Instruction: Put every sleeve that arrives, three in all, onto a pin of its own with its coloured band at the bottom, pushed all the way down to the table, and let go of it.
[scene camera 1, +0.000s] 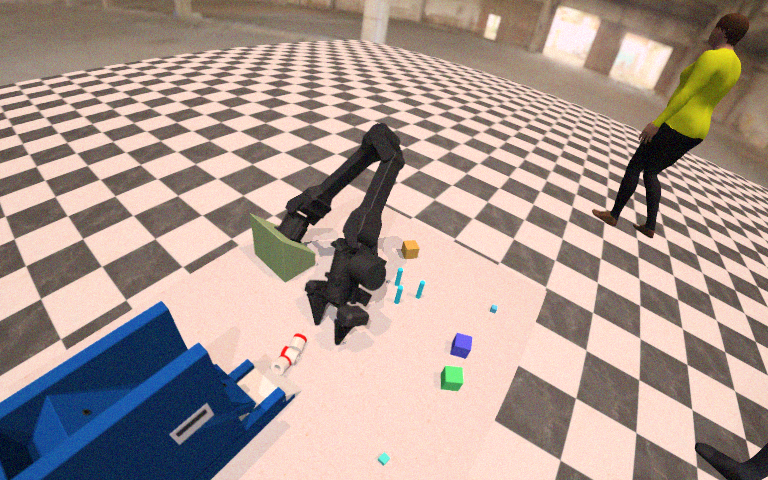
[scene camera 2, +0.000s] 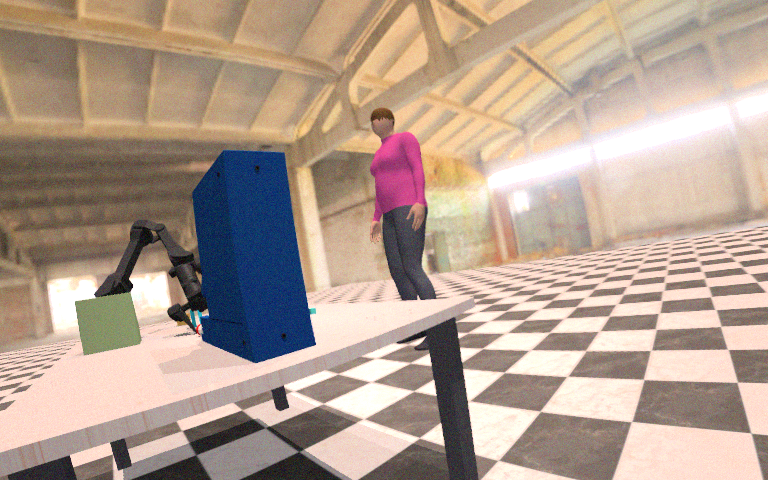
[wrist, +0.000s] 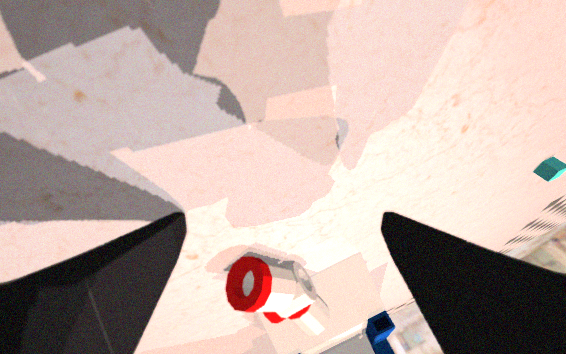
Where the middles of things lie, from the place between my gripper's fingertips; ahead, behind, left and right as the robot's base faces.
The white chute (wrist: 355, 307) is 20 cm to the right of my hand, 1 cm behind it and 1 cm above it. From my hand the other things lie so: blue dispenser box (scene camera 1: 138, 396) 38 cm to the right, 15 cm above, 1 cm behind.
